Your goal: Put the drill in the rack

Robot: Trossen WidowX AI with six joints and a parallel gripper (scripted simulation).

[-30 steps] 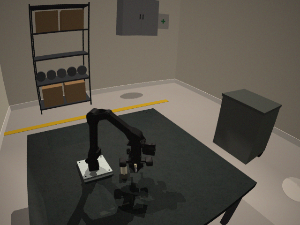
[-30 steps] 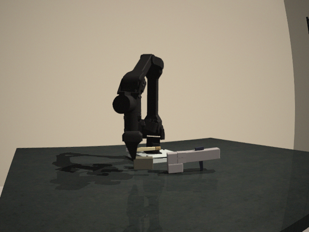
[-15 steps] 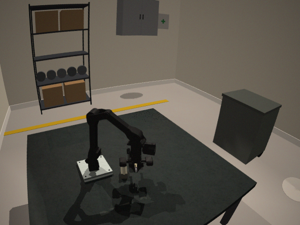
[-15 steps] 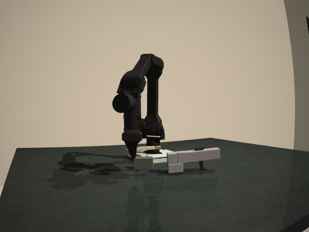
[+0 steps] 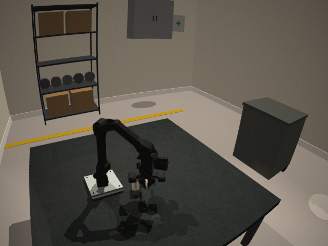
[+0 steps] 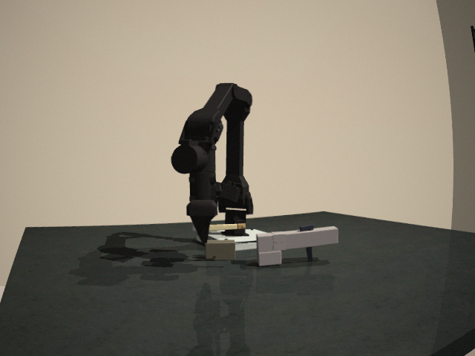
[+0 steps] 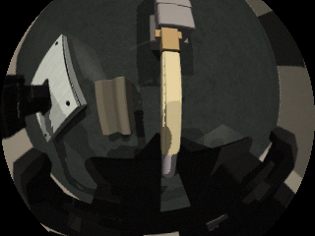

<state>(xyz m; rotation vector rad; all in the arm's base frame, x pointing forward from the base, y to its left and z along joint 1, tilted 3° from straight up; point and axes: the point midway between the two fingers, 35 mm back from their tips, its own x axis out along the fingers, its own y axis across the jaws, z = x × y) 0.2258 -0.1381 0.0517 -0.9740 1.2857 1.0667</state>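
Now: the drill 1 cm ahead of my gripper tip, 4 cm to the left of it and 3 cm above it. The rest, counted from my gripper tip: rack (5 cm behind, 5 cm to the left, 3 cm below); then housing (6 cm ahead, 19 cm to the left); then dark blue key (7 cm ahead, 22 cm to the left).
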